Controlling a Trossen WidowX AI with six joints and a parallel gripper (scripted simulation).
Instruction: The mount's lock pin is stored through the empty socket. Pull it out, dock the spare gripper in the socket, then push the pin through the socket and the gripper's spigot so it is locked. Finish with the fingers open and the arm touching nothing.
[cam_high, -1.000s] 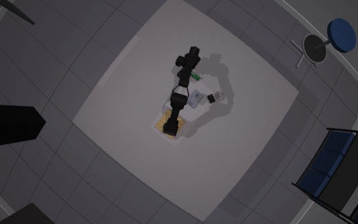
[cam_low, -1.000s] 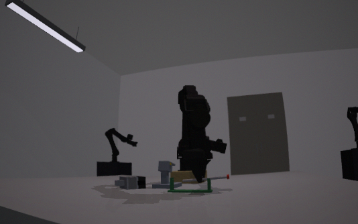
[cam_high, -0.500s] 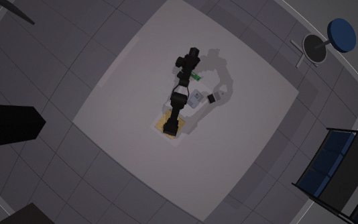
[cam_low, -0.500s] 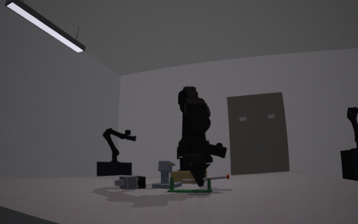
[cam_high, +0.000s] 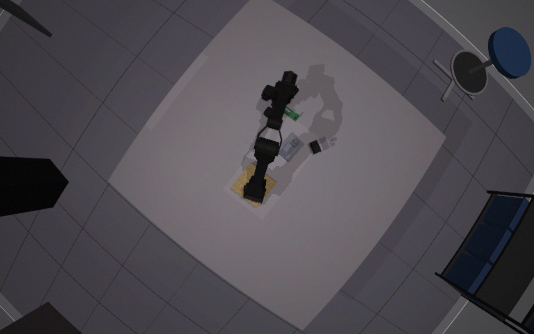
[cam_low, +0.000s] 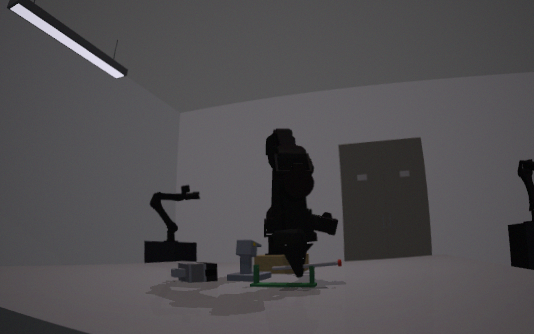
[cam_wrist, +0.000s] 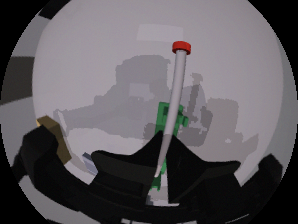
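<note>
Now: gripper tip 3 cm to the left of the green rack and 1 cm short of it. The rest, counted from my gripper tip: spare gripper (27 cm to the right, 1 cm behind); grey mount (16 cm to the right, 11 cm behind, 3 cm above).
</note>
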